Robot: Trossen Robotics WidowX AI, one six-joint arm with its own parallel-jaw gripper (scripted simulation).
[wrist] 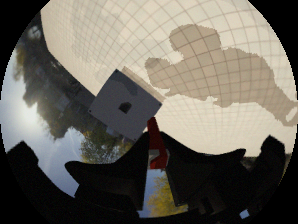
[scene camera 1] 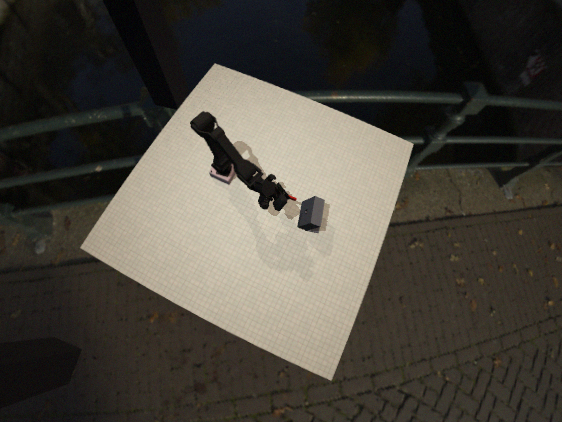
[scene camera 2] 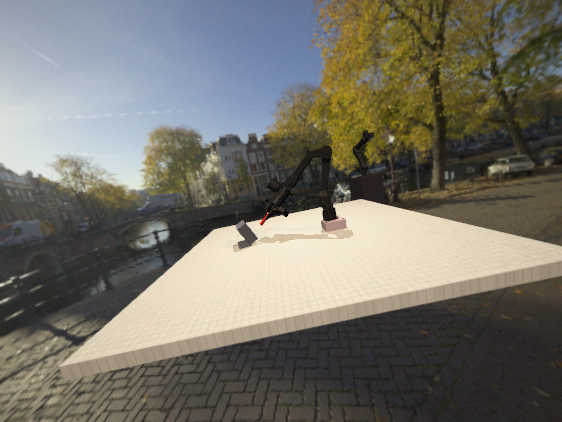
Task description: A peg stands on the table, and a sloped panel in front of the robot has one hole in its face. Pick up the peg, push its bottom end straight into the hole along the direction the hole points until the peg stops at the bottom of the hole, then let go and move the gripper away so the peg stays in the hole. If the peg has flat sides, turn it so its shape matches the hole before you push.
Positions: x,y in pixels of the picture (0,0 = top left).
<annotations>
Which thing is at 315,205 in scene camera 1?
A sloped grey panel.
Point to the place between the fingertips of the gripper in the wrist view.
At 153,134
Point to a sloped grey panel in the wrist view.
118,89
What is the gripper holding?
A red peg.
</annotations>
